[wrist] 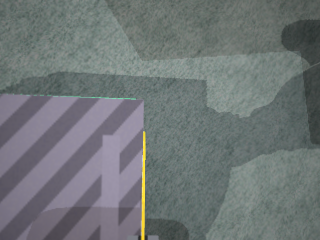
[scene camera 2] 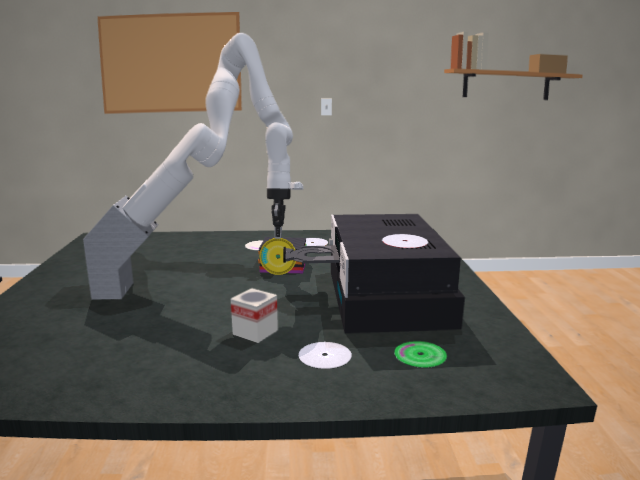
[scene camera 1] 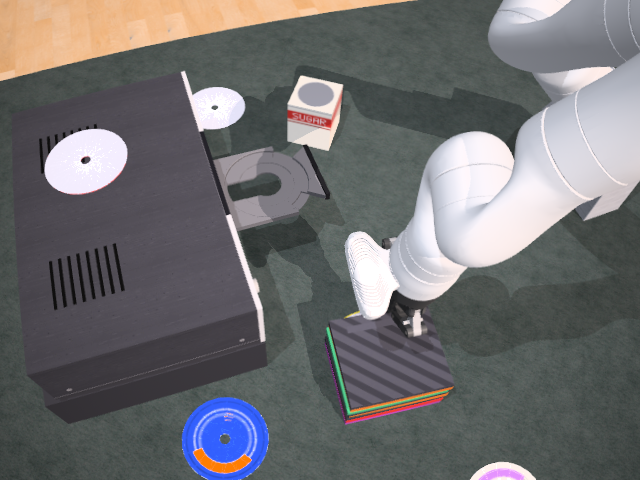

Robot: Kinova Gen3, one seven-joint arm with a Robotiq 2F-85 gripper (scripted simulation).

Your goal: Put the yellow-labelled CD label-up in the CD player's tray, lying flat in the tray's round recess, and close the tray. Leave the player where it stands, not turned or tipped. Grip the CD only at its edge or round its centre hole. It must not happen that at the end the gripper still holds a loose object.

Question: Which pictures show the black CD player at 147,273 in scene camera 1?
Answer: Scene camera 2 and scene camera 1 only.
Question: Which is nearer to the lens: the CD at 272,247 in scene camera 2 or the black CD player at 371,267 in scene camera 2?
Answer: The black CD player.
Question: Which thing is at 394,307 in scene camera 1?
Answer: My gripper.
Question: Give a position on a sugar box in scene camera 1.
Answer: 314,108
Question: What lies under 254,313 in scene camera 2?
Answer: A sugar box.
